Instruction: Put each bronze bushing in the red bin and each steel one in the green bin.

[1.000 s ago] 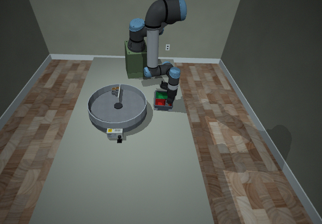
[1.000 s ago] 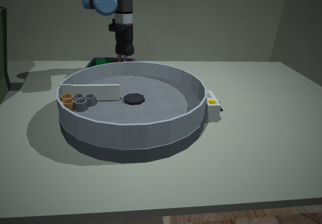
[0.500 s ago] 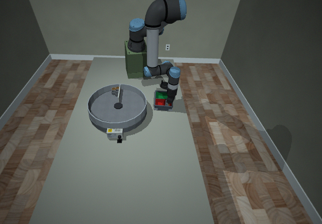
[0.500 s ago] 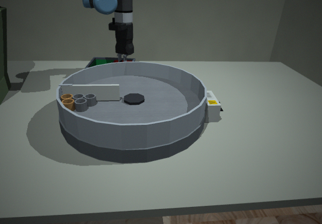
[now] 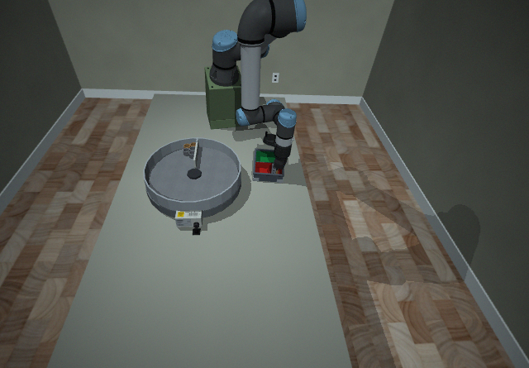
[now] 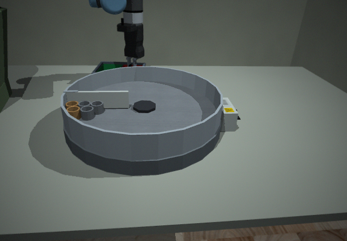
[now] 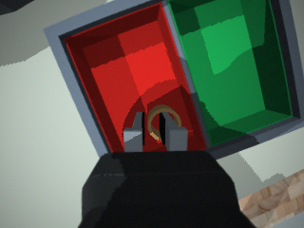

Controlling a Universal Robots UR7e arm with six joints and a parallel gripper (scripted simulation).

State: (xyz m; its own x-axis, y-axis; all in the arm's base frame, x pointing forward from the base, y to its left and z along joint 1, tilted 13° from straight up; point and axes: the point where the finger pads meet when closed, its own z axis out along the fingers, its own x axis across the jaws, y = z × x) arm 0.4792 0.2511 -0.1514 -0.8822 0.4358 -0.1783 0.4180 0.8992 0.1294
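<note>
The bin is 5 cm behind my hand, 2 cm to the right of it and 1 cm below it. The rest, counted from my hand: turntable: 5 cm ahead, 38 cm to the right, 2 cm above.
</note>
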